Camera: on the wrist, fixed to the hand. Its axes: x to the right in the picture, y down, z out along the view.
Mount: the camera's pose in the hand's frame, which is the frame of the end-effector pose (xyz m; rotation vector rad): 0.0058 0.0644 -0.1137 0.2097 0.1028 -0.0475
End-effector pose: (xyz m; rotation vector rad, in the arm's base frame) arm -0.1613 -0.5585 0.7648 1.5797 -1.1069 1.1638
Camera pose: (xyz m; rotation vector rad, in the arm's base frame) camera -0.2461 -0.4657 0.8010 1.6744 -0.8995 1.3488
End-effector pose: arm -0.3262 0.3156 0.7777 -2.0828 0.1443 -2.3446
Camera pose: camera -0.4434 0.2588 0.7658 -1.8919 -0.1466 -2.3759
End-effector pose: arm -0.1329 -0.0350 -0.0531 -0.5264 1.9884 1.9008
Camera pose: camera -0.1681 -0.1464 0.0057 -0.6175 2.1876 1.6426
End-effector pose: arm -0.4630 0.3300 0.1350 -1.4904 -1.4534 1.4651
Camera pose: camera -0.3392 0.3514 0.0987 -1.3725 -1.2259 1.4421
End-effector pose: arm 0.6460 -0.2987 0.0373 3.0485 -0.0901 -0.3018
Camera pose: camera 0.6709 -0.3552 0.1526 -3.0049 0.0420 0.1344
